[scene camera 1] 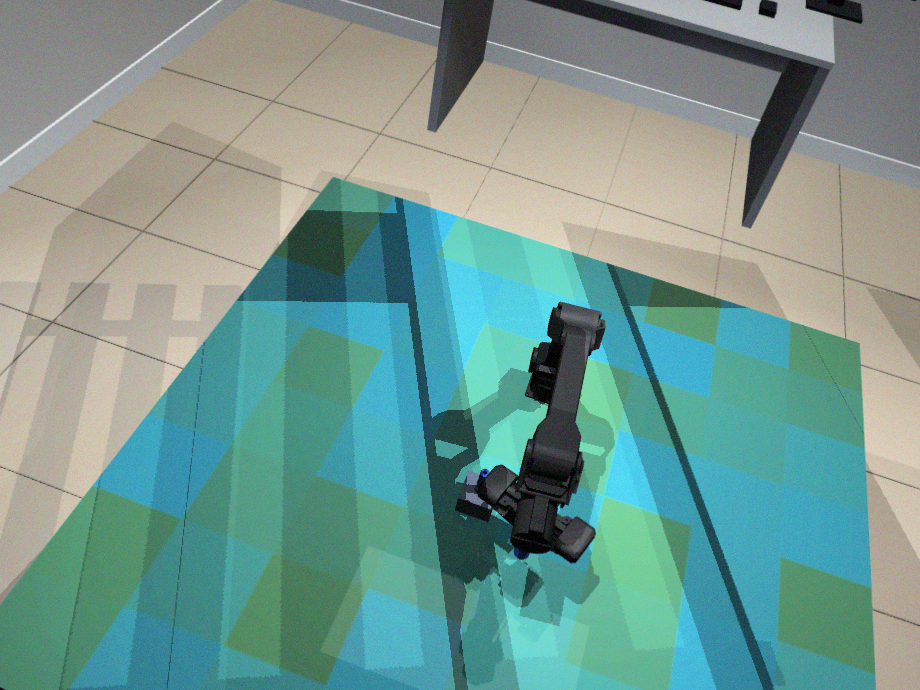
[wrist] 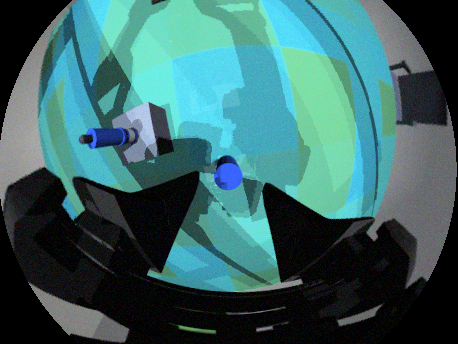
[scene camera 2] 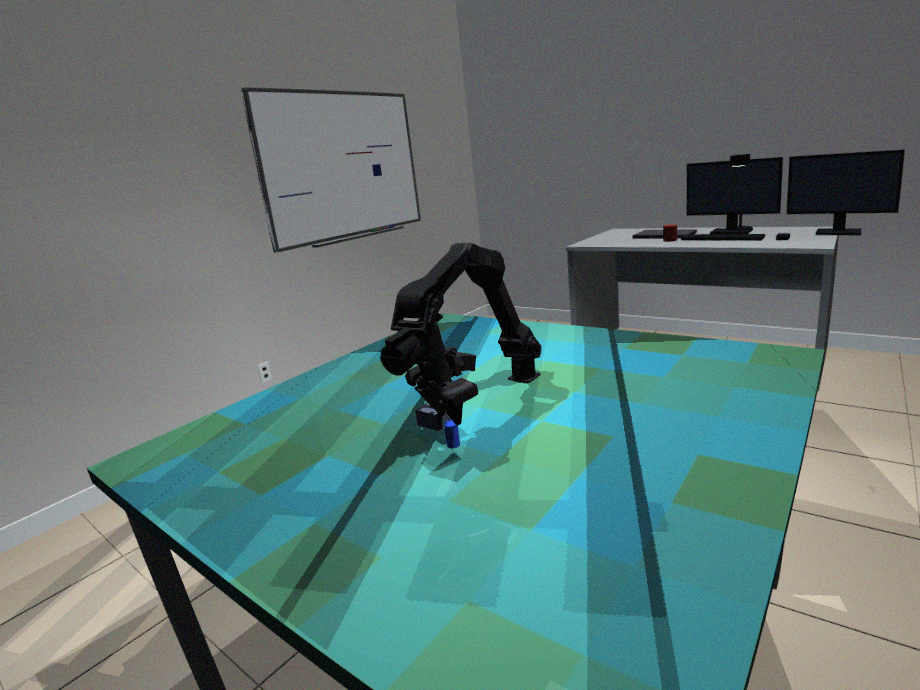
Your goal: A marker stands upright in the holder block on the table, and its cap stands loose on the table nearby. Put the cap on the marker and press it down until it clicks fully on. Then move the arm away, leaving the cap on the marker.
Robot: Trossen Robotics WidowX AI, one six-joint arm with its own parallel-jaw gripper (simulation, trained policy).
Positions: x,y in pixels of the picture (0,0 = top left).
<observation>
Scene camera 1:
my gripper: 530,535
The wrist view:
my gripper: 232,182
blue cap: 228,176
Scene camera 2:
my gripper: 450,419
</observation>
